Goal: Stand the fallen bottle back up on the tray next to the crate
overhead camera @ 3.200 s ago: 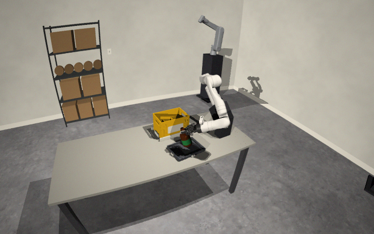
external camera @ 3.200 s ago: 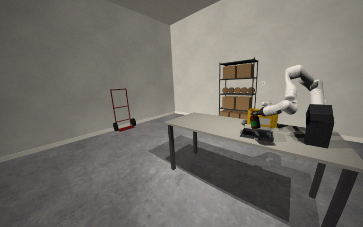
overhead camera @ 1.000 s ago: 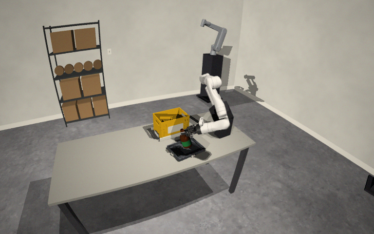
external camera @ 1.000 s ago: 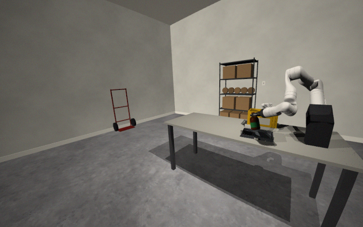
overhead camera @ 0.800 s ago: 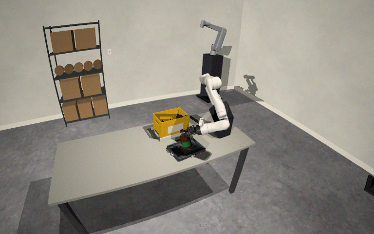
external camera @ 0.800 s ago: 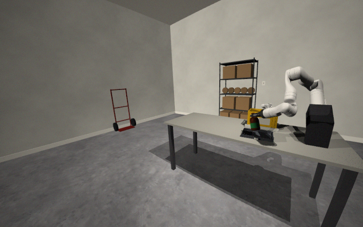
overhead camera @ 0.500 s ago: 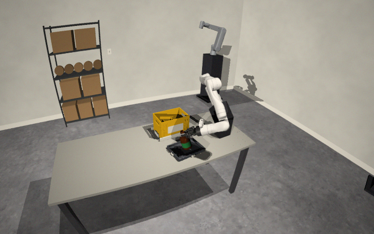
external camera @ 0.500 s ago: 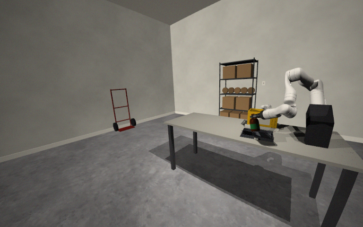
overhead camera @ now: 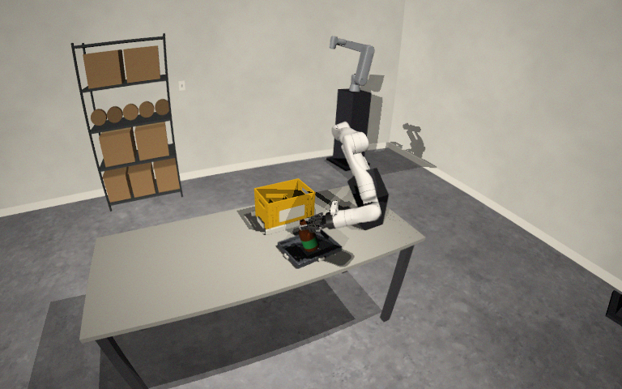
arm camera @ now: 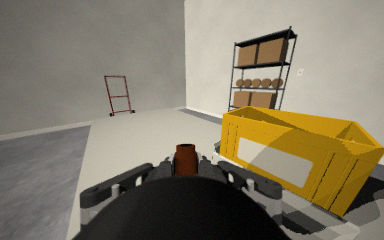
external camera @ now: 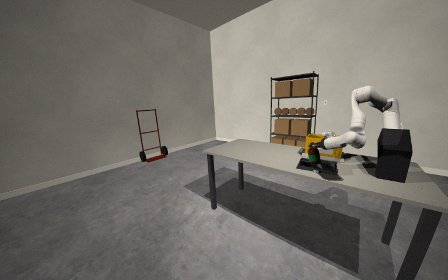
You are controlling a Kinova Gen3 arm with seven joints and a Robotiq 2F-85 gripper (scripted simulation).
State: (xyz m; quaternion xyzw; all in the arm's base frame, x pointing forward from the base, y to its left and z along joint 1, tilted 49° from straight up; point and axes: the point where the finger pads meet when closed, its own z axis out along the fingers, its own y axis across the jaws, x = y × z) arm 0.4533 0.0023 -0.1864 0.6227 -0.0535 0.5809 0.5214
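My gripper is now 5 cm above the bottle, 1 cm to the right of it and 1 cm past it. From my hand the other things lie so: yellow crate (31 cm to the right, 8 cm below, 7 cm behind); tray (15 cm below, 4 cm behind, 1 cm to the right).
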